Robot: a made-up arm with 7 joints.
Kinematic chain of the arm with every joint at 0, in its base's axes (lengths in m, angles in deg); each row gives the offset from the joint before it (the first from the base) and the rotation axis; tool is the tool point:
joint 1: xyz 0 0 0.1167 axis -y
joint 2: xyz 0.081 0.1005 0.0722 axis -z
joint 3: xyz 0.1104 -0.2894 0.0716 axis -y
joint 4: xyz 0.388 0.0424 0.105 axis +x
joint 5: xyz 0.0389 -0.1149 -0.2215 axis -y
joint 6: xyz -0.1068 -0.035 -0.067 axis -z
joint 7: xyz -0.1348 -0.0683 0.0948 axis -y
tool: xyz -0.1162 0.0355 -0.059
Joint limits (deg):
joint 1: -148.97..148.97
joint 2: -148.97..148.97
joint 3: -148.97..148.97
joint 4: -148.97..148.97
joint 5: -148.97..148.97
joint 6: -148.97..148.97
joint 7: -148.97..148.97
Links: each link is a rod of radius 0.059 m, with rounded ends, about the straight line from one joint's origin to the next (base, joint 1, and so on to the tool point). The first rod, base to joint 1, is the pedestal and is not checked.
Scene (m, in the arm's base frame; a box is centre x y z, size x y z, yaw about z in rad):
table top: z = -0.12
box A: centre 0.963 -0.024 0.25 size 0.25 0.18 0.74 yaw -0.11
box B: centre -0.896 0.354 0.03 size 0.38 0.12 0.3 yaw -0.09
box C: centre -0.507 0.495 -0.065 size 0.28 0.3 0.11 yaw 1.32
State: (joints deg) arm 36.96 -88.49 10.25 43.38 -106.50 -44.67 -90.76
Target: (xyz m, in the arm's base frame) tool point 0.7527 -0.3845 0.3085
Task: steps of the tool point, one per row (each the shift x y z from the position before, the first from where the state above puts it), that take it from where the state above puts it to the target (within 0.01 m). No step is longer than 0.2 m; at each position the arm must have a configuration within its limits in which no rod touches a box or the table.
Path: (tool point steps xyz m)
1: 0.0323 -0.0836 0.0260
2: 0.0178 -0.0889 0.0199
3: 0.0023 -0.0899 0.0114
4: -0.0123 -0.0863 0.0013
5: -0.0253 -0.0773 -0.0090
6: -0.0355 -0.0636 -0.0188
7: -0.0419 -0.0456 -0.0255
8: 0.1168 -0.0906 0.0325
9: 0.1117 -0.1036 0.0005
10: 0.0977 -0.1150 -0.0309
11: 0.0749 -0.1239 -0.0584
12: 0.0446 -0.1292 -0.0795
13: 0.0092 -0.1301 -0.0914

